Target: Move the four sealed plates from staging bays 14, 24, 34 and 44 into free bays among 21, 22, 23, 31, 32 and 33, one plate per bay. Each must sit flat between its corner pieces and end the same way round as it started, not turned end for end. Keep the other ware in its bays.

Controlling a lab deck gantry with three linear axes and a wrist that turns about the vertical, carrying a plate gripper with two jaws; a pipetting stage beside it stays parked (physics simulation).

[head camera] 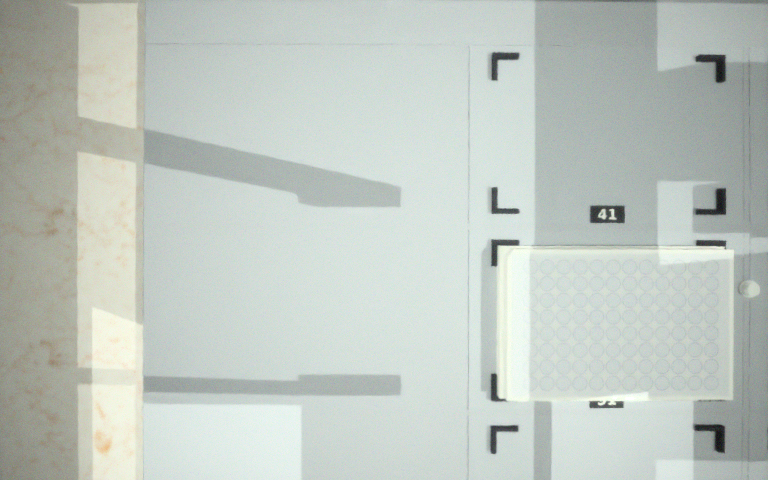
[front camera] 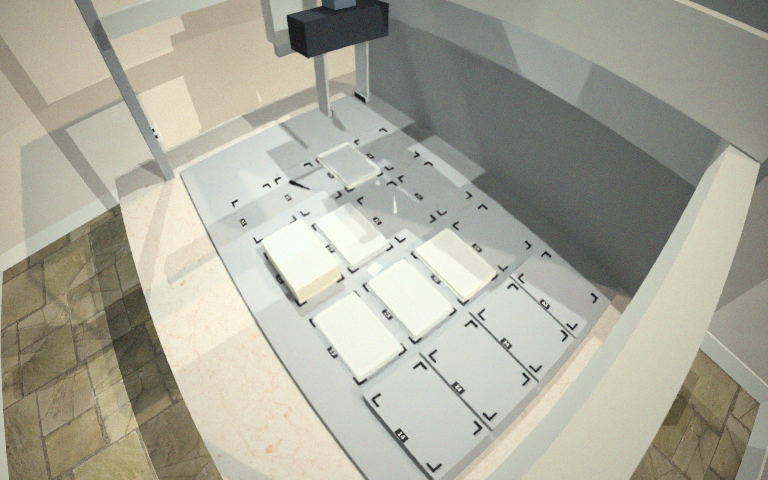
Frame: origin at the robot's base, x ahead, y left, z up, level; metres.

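Seen in the pictures: gripper, fingertip midpoint: (front camera: 344,105); robot's base, link origin: (front camera: 233,203).
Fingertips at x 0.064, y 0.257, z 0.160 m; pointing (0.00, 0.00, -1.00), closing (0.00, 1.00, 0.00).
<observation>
Pixels of each thing's top centre, then the offset from my fingertips to it. "*": a spot on its surface instead.
- sealed plate, top centre: (head camera: 621,325) (front camera: 347,161) dz -0.145, dx +0.000, dy +0.000 m
- bay 22, surface spot: (front camera: 351,234) * dz -0.145, dx +0.171, dy -0.110 m
- bay 33, surface spot: (front camera: 454,264) * dz -0.145, dx +0.332, dy -0.008 m
- bay 23, surface spot: (front camera: 410,298) * dz -0.145, dx +0.334, dy -0.110 m
- bay 13, surface spot: (front camera: 357,335) * dz -0.145, dx +0.333, dy -0.215 m
- taller block, top centre: (front camera: 297,252) dz -0.118, dx +0.164, dy -0.214 m
- small white card, top centre: (front camera: 374,268) dz -0.159, dx +0.247, dy -0.116 m
- small round knob, top centre: (head camera: 753,289) (front camera: 377,181) dz -0.156, dx +0.083, dy +0.018 m
- thin dark stick, top centre: (front camera: 299,183) dz -0.152, dx -0.014, dy -0.117 m
- white sliver, surface spot: (front camera: 394,204) * dz -0.154, dx +0.155, dy +0.004 m
The plate gripper (front camera: 346,107) is open and empty, above the back end of the deck, beyond bay 31; its fingers do not show in the head view. A sealed plate (front camera: 348,164) (head camera: 617,325) lies flat in bay 31. Other pale plates lie in bay 22 (front camera: 351,234), in bay 33 (front camera: 454,264), in bay 23 (front camera: 410,298) and in bay 13 (front camera: 357,335). A taller block (front camera: 301,257) stands in bay 12. Staging bays 14, 24, 34 and 44 hold no plates. Bays 21 and 32 hold no plates.
A small white card (front camera: 375,268) lies between bays 22 and 23. A small round knob (front camera: 378,182) (head camera: 749,288) sits beside bay 31. A thin dark stick (front camera: 298,184) shows at bay 21 and a white sliver (front camera: 394,204) at bay 32. A grey post (front camera: 127,87) stands at the left edge.
</observation>
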